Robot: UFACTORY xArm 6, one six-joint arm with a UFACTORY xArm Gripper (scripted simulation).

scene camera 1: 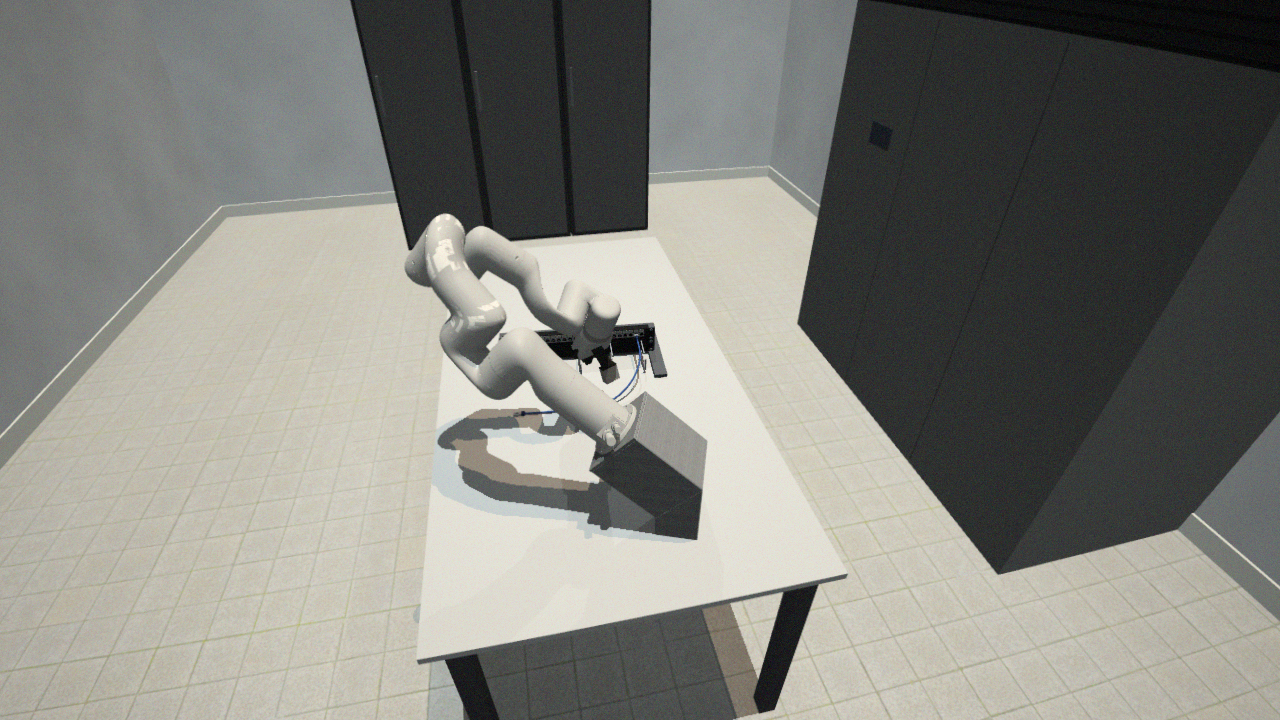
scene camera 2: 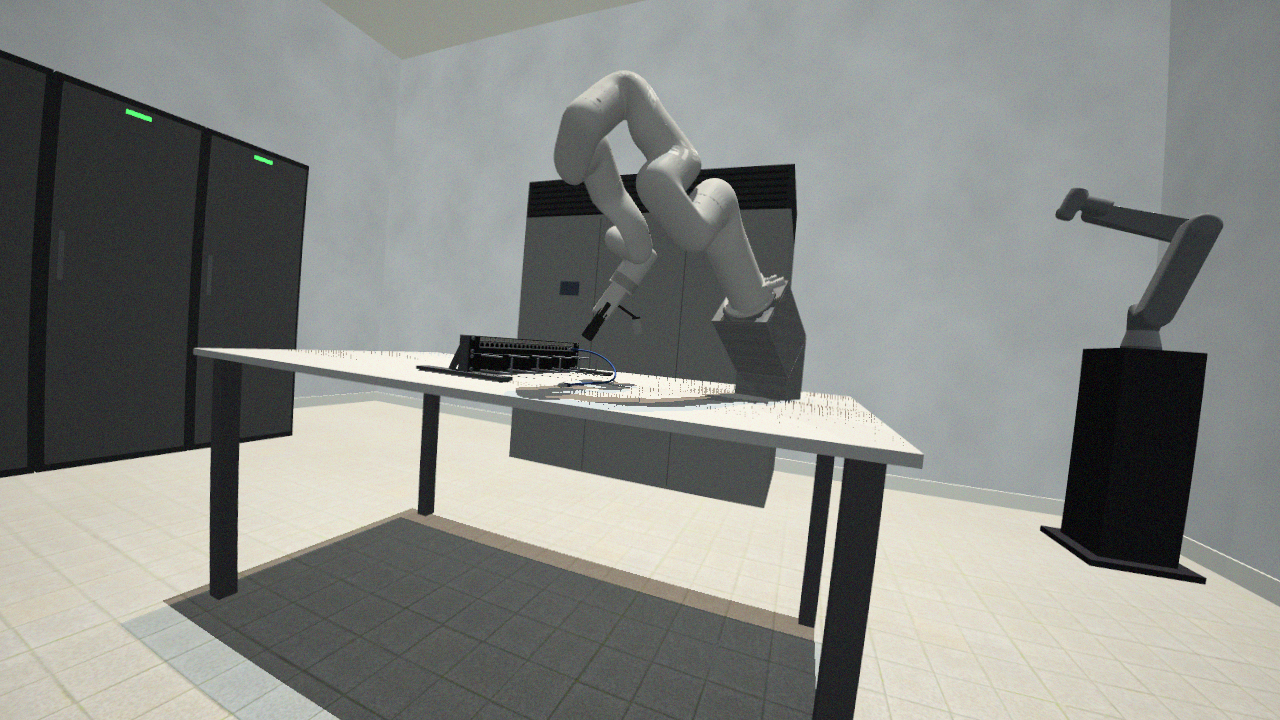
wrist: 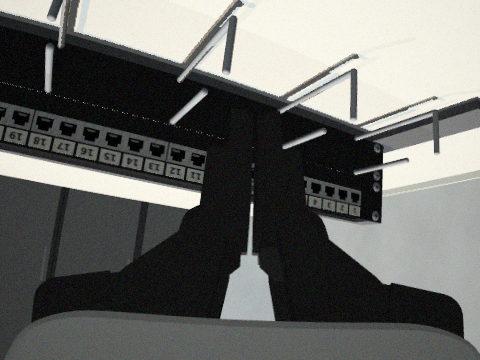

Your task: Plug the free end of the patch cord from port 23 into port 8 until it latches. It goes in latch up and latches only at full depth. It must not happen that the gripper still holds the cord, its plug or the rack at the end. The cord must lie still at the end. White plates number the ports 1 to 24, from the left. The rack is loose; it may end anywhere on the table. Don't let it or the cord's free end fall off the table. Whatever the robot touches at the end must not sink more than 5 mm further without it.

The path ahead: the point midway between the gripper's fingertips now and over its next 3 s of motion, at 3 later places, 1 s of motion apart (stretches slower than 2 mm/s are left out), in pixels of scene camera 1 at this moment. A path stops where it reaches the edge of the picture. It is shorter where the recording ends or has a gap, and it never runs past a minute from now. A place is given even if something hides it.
My gripper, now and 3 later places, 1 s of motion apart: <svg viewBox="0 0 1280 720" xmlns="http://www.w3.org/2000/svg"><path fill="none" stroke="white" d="M586 360L524 392L521 397L523 410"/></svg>
